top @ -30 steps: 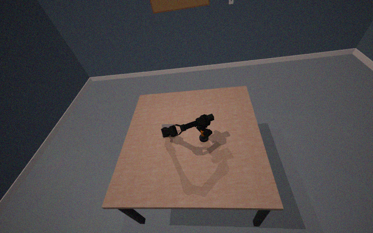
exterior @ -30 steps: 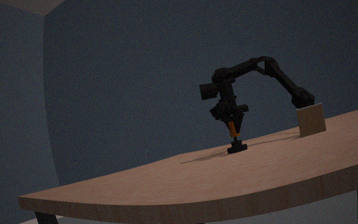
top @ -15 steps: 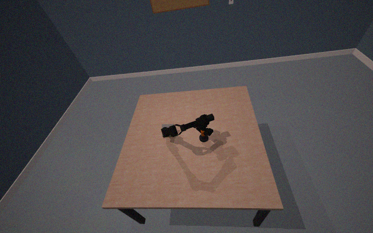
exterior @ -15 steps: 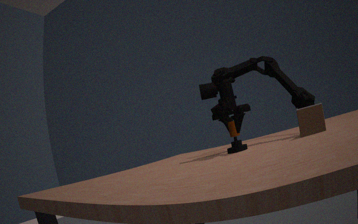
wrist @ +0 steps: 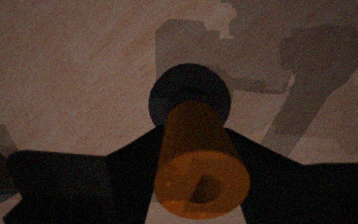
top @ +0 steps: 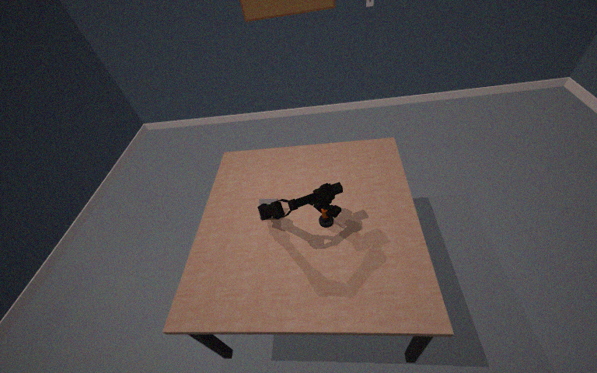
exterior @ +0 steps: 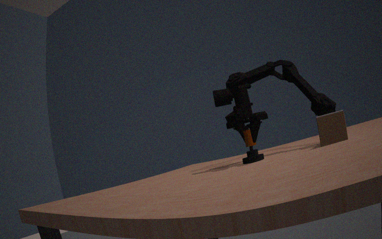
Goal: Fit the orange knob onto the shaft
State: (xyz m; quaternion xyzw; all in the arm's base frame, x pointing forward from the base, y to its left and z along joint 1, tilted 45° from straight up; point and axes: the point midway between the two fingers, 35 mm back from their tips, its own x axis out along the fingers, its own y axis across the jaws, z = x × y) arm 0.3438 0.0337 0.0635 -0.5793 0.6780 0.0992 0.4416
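Right now my gripper tip is 2 cm below the orange knob. Round my gripper tip: dark round pedestal 4 cm below.
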